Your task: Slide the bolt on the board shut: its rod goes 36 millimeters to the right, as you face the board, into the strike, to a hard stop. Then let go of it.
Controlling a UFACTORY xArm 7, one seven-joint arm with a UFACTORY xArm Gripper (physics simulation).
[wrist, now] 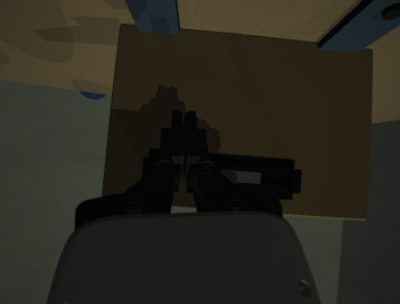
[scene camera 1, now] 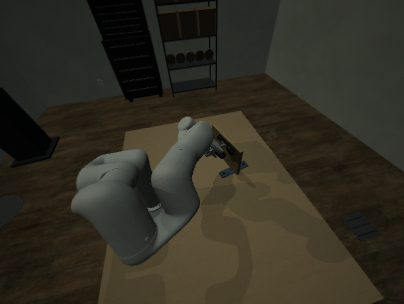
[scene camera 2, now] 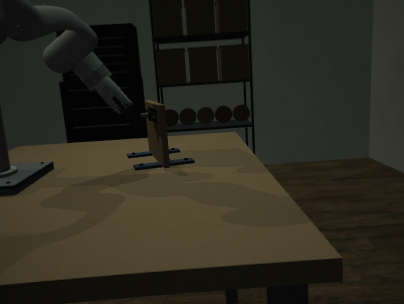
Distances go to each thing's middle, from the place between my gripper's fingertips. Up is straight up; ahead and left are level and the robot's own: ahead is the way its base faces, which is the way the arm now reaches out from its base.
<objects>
My hand is 20 mm short of the dark bolt [wrist: 279, 179], 40 mm to the right of it and 40 mm below it. Round my hand: wooden board [scene camera 2: 157, 132] (40 mm ahead, 60 mm to the left, 20 mm below).
</objects>
